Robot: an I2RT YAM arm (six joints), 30 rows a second.
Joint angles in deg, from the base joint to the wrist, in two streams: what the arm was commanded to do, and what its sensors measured. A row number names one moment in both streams.
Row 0, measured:
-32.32 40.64 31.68 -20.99 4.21 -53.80
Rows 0 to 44, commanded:
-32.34 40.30 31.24 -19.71 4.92 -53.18
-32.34 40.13 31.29 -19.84 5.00 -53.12
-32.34 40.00 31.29 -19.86 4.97 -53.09
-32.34 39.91 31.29 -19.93 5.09 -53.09
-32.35 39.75 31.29 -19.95 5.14 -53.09
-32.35 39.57 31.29 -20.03 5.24 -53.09
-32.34 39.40 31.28 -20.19 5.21 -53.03
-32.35 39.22 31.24 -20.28 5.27 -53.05
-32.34 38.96 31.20 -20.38 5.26 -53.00
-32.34 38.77 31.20 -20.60 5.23 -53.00
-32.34 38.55 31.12 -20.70 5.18 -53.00
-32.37 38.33 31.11 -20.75 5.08 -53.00
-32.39 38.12 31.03 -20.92 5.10 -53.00
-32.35 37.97 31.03 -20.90 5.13 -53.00
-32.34 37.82 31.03 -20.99 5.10 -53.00
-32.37 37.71 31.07 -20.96 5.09 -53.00
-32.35 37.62 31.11 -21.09 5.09 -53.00
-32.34 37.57 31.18 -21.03 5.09 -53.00
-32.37 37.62 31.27 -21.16 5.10 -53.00
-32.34 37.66 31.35 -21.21 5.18 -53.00
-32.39 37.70 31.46 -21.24 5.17 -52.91
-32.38 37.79 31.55 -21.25 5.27 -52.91
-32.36 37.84 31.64 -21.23 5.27 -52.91
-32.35 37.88 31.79 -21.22 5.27 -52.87
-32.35 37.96 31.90 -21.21 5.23 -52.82
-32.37 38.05 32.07 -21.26 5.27 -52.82
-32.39 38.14 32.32 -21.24 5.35 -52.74
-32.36 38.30 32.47 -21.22 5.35 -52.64
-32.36 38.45 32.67 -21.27 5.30 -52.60
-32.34 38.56 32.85 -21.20 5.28 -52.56
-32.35 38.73 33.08 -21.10 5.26 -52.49
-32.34 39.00 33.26 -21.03 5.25 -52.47
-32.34 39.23 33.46 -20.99 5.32 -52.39
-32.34 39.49 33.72 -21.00 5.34 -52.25
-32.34 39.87 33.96 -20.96 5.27 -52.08
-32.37 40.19 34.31 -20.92 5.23 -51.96
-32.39 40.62 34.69 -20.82 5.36 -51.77
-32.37 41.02 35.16 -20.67 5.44 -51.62
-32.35 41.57 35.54 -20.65 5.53 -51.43
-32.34 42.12 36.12 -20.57 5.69 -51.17
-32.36 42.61 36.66 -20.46 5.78 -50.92
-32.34 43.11 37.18 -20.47 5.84 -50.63
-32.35 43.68 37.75 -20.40 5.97 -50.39
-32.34 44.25 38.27 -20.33 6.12 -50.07
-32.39 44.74 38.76 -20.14 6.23 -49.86
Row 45, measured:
-32.32 43.75 37.87 -21.02 5.17 -51.59
